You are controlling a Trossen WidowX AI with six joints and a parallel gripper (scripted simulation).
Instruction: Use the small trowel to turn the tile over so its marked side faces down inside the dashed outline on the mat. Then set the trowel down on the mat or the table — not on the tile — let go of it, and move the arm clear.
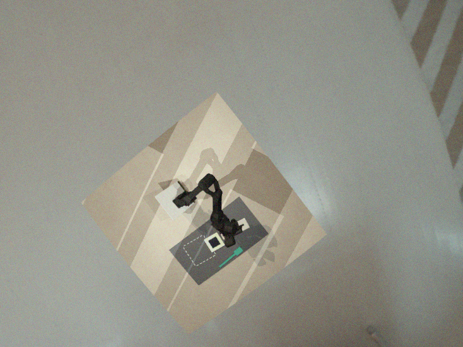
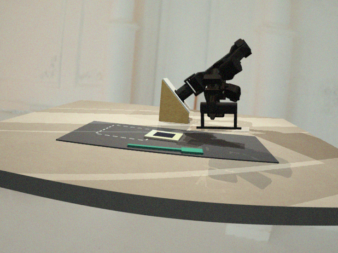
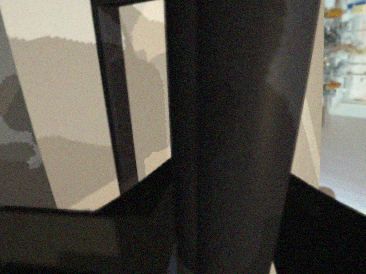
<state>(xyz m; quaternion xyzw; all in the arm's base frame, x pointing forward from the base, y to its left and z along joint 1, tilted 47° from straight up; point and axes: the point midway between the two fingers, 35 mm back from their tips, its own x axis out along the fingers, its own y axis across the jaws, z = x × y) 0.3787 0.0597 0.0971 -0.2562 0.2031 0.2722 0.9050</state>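
The grey mat is 13 cm to the right of my gripper tip, 11 cm below it and 1 cm behind it. Round my gripper tip: pale tile (15 cm to the right, 8 cm below, 3 cm behind); then green flat tool (13 cm ahead, 11 cm to the right, 8 cm below).
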